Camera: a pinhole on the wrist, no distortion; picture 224 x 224 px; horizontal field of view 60.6 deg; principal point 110.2 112.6 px. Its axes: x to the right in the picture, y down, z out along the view. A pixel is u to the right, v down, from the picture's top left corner.
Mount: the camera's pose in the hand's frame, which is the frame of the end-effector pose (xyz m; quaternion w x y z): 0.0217 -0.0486 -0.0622 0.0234 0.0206 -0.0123 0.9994
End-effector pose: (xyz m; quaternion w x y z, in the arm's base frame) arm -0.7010 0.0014 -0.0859 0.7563 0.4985 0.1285 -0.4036
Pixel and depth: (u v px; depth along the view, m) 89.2 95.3 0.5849
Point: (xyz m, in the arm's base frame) -0.7477 -0.5016 0.0830
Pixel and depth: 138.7 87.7 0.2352
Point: -0.7554 -0.1516 -0.0170
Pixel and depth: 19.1 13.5 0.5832
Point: -0.4267 -0.5636 0.1020
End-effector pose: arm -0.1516 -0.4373 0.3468 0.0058 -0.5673 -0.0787 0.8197
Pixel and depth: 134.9 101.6 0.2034
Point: -0.2889 -0.4139 0.3973
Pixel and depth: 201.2 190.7 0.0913
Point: -0.1793 -0.3579 0.3870
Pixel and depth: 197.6 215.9 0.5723
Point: -0.5759 -0.1682 0.7858
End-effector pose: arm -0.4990 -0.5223 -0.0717 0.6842 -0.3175 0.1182 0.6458
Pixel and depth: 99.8 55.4 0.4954
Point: -0.6782 -0.2088 0.1962
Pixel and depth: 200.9 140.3 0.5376
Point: -0.5257 -0.4069 0.4594
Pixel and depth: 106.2 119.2 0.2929
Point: -0.4870 -0.3532 0.1017
